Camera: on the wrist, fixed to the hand. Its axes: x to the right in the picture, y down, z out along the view.
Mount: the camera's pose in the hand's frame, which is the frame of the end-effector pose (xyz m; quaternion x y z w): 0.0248 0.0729 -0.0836 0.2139 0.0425 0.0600 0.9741
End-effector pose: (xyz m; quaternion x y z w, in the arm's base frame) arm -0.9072 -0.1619 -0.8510 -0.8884 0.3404 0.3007 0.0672
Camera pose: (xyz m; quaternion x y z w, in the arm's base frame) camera -0.8988 -0.2583 -0.7914 -0.8433 0.4520 0.1864 0.2230
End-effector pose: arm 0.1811 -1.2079 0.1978 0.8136 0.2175 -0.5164 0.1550
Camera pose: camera 0.2924 -1.2257 0.2123 -0.8607 -0.0592 0.5057 0.0013
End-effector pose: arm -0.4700 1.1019 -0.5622 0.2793 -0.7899 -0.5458 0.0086
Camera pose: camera -0.4958 1.0371 -0.4724 0.2497 -0.9026 -0.3503 0.0150
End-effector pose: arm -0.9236 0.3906 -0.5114 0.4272 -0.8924 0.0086 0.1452
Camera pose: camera -0.9730 0.4297 -0.4168 0.3933 -0.8869 0.2261 0.0875
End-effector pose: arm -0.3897 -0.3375 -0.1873 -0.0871 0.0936 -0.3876 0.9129
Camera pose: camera -0.3423 -0.3128 -0.2876 0.1325 0.0523 -0.3465 0.9272
